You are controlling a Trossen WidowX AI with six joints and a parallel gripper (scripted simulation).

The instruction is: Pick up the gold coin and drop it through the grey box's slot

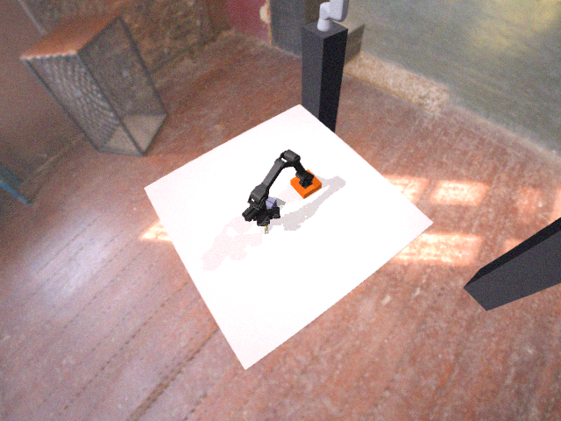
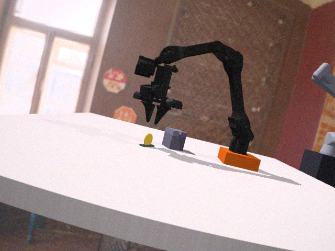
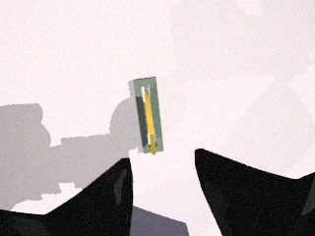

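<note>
The gold coin lies 60 mm below my gripper tip.
</note>
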